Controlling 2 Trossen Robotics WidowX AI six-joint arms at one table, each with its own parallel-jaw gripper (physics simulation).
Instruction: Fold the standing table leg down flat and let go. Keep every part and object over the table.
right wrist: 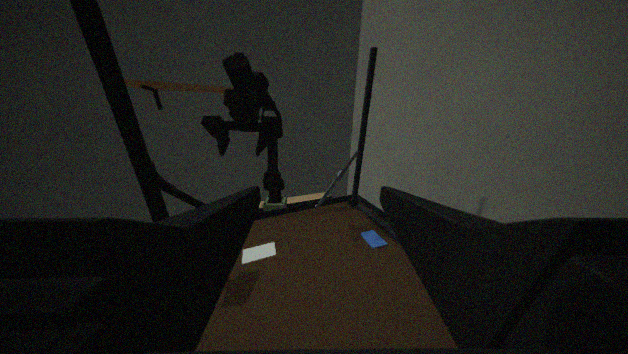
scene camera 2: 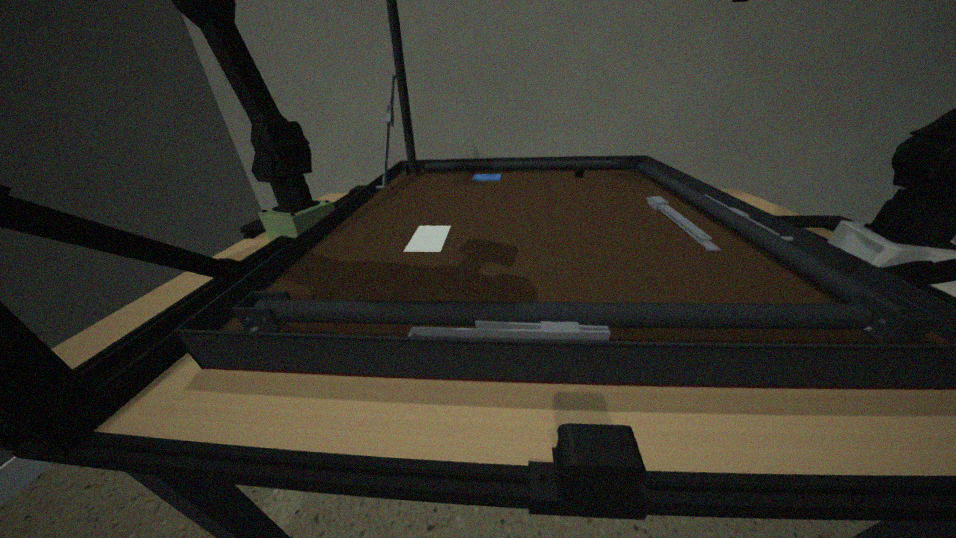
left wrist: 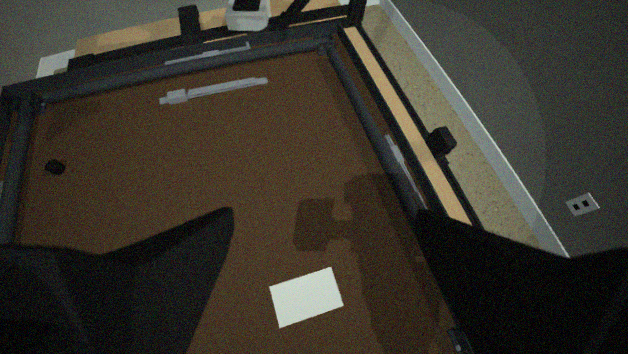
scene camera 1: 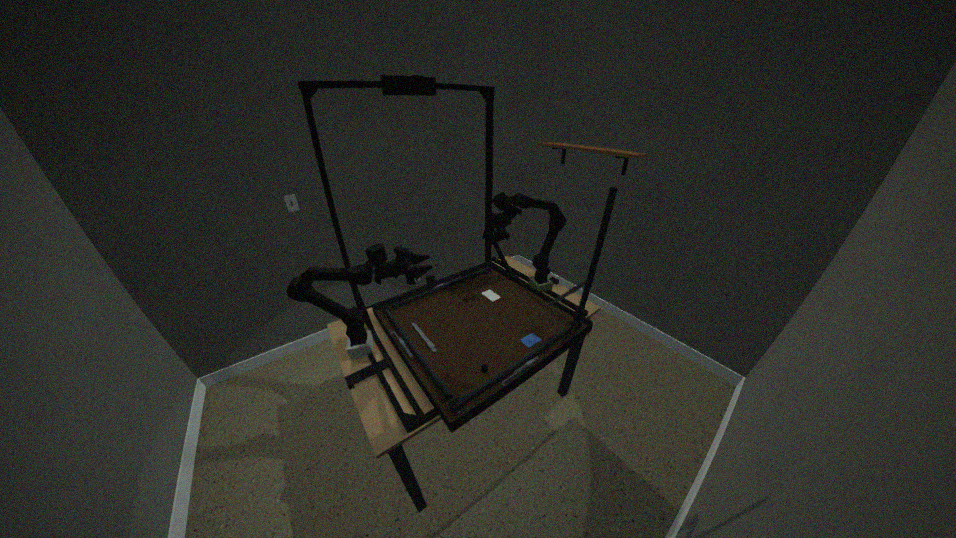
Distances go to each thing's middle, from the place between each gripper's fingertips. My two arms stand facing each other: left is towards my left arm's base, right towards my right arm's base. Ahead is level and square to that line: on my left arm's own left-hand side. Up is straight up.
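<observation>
My right gripper is 35 cm above the white card [scene camera 2: 426, 238], 34 cm to the right of it and 11 cm past it.
My left gripper: 1 cm short of the card, 3 cm to the right of it, 32 cm above it.
</observation>
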